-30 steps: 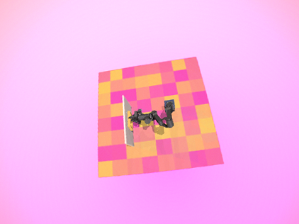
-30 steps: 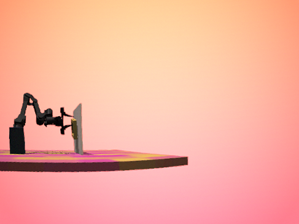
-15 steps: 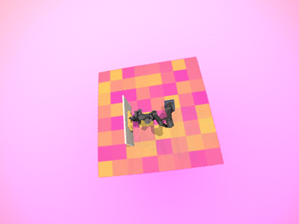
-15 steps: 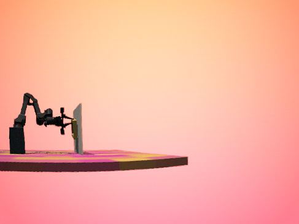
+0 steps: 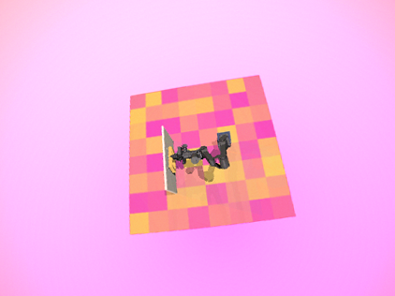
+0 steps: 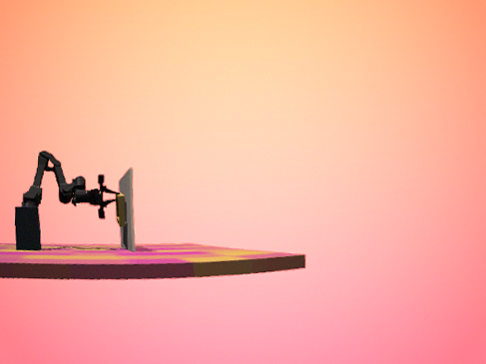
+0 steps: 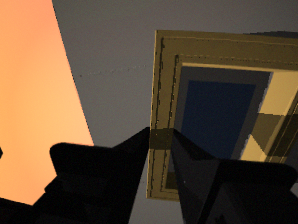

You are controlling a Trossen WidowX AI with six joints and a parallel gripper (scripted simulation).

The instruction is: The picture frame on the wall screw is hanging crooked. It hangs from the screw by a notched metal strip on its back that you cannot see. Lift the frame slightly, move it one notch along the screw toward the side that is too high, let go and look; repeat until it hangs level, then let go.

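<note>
The gold picture frame is 10 mm ahead of my gripper tip, 10 mm to the left of it and 50 mm below it. Round my gripper tip: wall panel 20 mm ahead, 10 mm to the left, 70 mm below.
</note>
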